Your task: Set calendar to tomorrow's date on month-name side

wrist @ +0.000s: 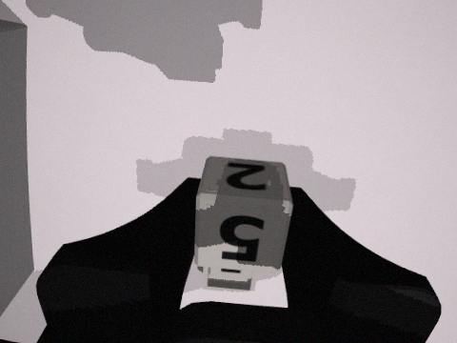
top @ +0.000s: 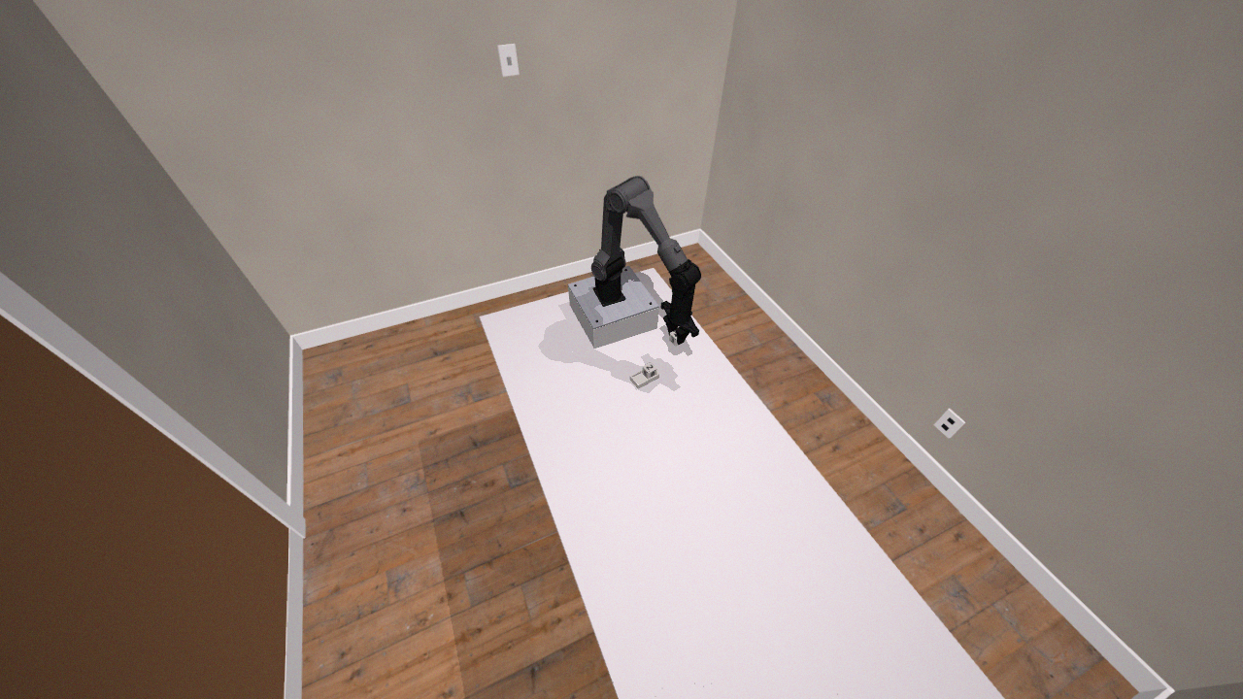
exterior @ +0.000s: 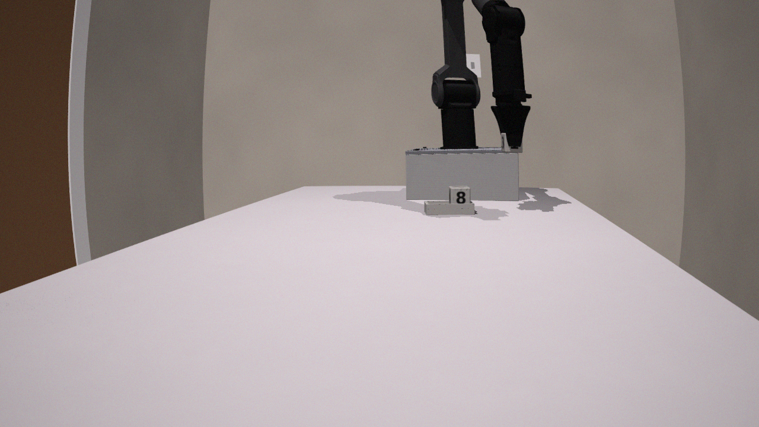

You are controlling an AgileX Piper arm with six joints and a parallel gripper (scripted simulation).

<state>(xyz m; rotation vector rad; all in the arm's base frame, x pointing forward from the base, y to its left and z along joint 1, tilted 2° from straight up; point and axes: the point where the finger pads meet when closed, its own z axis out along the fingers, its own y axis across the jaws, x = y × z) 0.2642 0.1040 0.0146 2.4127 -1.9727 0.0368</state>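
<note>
The grey calendar tray lies 20 mm ahead of my hand, 110 mm to the right of it and 110 mm below it.
</note>
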